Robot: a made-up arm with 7 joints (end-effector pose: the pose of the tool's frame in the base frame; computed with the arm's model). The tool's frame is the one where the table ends. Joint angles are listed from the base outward.
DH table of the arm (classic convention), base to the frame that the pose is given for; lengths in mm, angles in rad. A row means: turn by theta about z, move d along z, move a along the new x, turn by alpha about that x. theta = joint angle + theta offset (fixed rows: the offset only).
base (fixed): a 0  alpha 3.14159  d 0  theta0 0
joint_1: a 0  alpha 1.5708  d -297.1  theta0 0
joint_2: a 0  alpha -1.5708  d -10.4  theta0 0
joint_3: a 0  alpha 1.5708  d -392.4  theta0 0
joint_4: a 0  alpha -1.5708  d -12.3  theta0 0
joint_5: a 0  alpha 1.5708  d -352.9  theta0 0
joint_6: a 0  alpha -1.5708  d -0.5  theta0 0
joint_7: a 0  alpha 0  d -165.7  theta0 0
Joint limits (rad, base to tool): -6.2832..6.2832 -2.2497..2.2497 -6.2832..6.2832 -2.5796..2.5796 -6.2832..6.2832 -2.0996..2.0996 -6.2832..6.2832
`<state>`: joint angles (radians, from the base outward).
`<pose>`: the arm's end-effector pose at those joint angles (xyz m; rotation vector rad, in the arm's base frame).
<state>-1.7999 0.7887 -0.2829 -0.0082 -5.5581 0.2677 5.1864</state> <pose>-0.1106 0.6618 0.9076 0.8686 2.2470 -1.2171</pose>
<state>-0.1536 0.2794 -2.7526 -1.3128 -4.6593 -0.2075 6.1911</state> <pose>0.6062 -0.1281 0.6771 -1.4430 -0.8661 0.9258</pose>
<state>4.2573 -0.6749 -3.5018 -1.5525 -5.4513 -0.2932 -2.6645</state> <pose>-0.1995 0.0691 0.8897 1.9265 0.7663 0.2889</pose>
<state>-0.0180 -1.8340 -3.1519 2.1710 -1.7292 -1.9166 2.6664</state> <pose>-0.1393 0.1509 0.0196 1.3432 -1.7421 1.4015</pose>
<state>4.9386 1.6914 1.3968 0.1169 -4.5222 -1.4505 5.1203</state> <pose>0.2205 0.7028 0.0471 -0.0297 -0.0217 0.0695</pose>
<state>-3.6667 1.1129 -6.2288 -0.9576 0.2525 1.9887 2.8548</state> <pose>-0.4935 -0.2249 0.7324 -1.4972 -0.2906 -2.7349</pose>
